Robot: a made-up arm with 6 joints.
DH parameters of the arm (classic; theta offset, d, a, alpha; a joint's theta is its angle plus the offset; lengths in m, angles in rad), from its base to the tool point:
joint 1: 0 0.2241 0 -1.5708
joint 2: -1.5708 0 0.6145 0
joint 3: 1.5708 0.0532 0 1.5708
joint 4: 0 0.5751 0 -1.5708
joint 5: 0 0 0 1.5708
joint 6: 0 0.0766 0 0
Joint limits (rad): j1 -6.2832..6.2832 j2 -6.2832..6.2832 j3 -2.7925..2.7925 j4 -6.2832..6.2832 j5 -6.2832..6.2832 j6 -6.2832..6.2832
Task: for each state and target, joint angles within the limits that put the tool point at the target. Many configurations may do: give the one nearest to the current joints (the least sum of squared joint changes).
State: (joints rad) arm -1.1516 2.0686 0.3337 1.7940 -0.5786 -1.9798
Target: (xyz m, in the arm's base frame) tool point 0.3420 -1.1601 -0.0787
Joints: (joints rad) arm -1.2930 1.7163 0.1816 1.7825 -0.6032 -1.9798
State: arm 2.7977 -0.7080 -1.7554 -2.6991 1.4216 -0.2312
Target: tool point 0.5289 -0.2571 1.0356
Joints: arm 2.7219 -0.0433 -1.0765 -2.6712 1.3596 -0.2312
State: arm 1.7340 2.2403 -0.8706 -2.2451 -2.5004 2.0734
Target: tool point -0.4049 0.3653 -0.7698
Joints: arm 2.2252 2.7852 -0.3708 -2.2565 -2.2619 2.0734
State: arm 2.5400 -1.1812 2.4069 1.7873 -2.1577 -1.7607
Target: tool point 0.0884 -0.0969 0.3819
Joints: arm 2.3171 -1.6377 2.7886 1.8479 -2.3520 -1.7607
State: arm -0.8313 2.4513 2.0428 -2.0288 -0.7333 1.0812
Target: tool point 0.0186 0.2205 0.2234
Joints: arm -1.2035 3.1976 2.7879 -2.0457 -0.6896 1.0812
